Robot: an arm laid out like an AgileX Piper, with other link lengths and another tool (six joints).
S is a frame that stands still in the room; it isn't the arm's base.
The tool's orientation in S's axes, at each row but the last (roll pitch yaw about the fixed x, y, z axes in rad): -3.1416, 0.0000, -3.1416; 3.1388, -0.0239, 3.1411; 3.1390, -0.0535, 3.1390; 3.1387, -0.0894, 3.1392; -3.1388, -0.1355, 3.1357
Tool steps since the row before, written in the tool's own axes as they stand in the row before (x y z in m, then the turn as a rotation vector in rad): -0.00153, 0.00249, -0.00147, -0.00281, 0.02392, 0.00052; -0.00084, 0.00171, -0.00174, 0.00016, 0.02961, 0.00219; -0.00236, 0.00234, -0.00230, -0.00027, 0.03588, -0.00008; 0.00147, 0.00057, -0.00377, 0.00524, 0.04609, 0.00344; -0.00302, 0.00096, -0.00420, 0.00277, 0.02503, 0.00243
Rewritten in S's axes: 0.00153, 0.00249, 0.00147, 0.00281, 0.02392, -0.00052; 0.00088, 0.00170, 0.00172, -0.00020, 0.02962, -0.00210; 0.00249, 0.00233, 0.00218, 0.00037, 0.03588, 0.00016; -0.00113, 0.00056, 0.00389, -0.00540, 0.04611, -0.00283; 0.00356, 0.00095, 0.00375, -0.00293, 0.02504, -0.00210
